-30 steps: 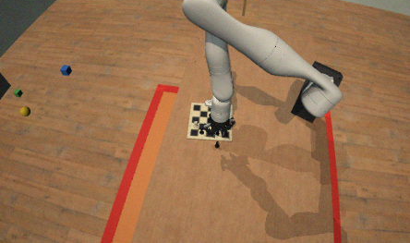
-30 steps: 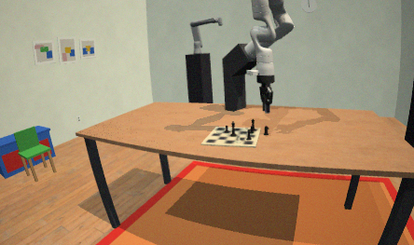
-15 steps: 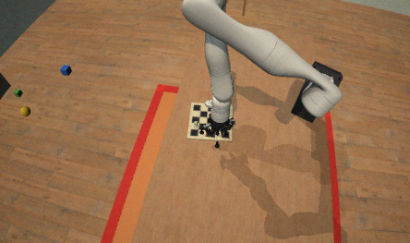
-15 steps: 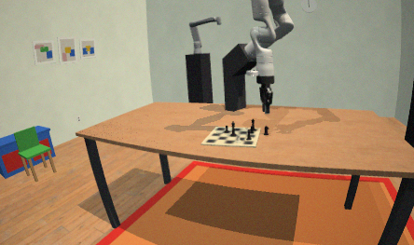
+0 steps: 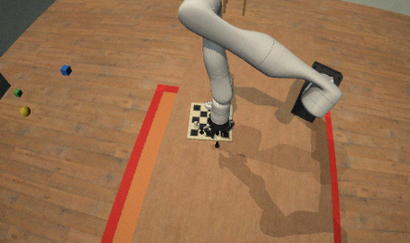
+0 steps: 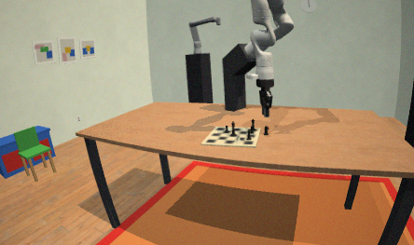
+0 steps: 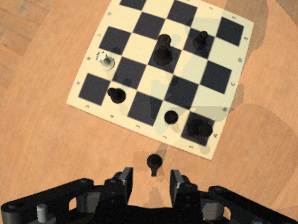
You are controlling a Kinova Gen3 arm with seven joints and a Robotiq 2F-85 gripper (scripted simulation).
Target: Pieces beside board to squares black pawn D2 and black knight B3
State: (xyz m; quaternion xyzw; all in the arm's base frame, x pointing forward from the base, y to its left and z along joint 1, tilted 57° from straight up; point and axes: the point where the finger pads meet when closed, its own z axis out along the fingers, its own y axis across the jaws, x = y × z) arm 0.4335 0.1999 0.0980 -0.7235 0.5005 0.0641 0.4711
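The chessboard lies 70 mm ahead of my hand, 120 mm to the right of it and 100 mm below it. From my hand the other things lie so: pale piece (130 mm ahead, 70 mm to the right, 80 mm below).
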